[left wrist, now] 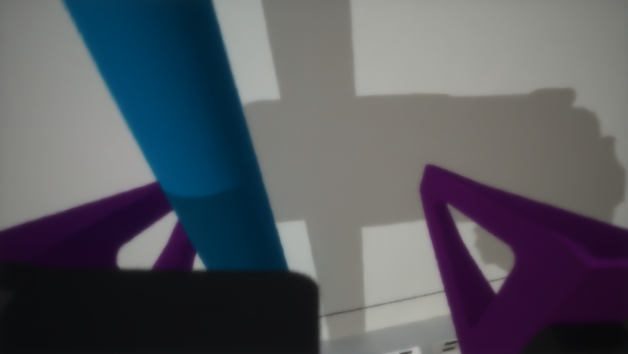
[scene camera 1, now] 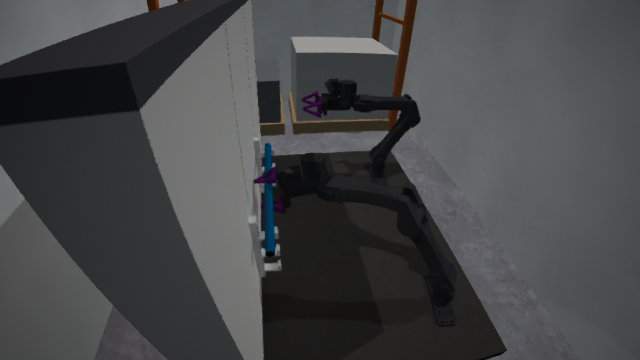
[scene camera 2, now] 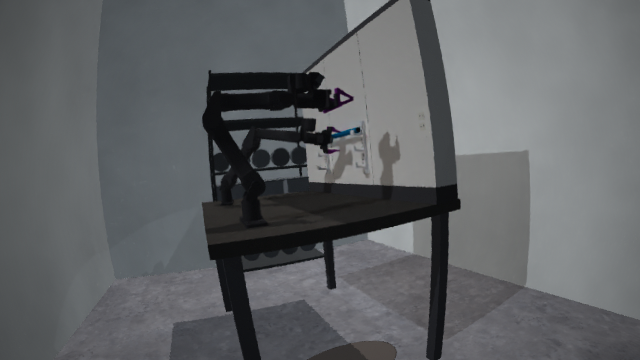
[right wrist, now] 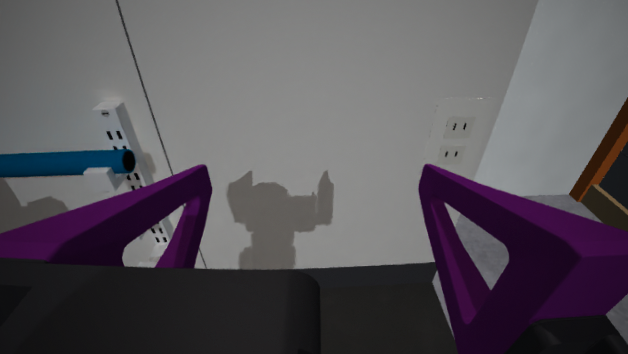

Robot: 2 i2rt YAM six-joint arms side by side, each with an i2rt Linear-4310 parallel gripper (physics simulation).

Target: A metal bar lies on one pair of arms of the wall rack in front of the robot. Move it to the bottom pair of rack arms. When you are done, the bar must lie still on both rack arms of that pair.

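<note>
The blue metal bar [scene camera 1: 269,220] [scene camera 2: 345,133] [left wrist: 175,125] [right wrist: 60,163] lies along the white wall rack [scene camera 1: 256,245] [scene camera 2: 365,150] [right wrist: 120,125]. In the right wrist view its near end sits over an upper rack arm [right wrist: 99,176]; support at the far end is unclear. Lower rack arms, including the bottom one [scene camera 1: 272,267] [scene camera 2: 362,165], show beneath. My left gripper [scene camera 1: 259,193] [scene camera 2: 338,140] [left wrist: 315,176] is open around the bar, which passes close to one finger and partly hides it. My right gripper [scene camera 1: 303,104] [scene camera 2: 342,103] [right wrist: 315,176] is open and empty, above and away from the bar.
The wall panel [scene camera 1: 200,125] [scene camera 2: 395,90] [right wrist: 300,100] stands at the edge of the dark table [scene camera 1: 320,280] [scene camera 2: 300,220]. A large pale box [scene camera 1: 345,80] and an orange ladder-like frame [scene camera 1: 406,50] stand beyond. A socket plate [right wrist: 457,140] is on the panel.
</note>
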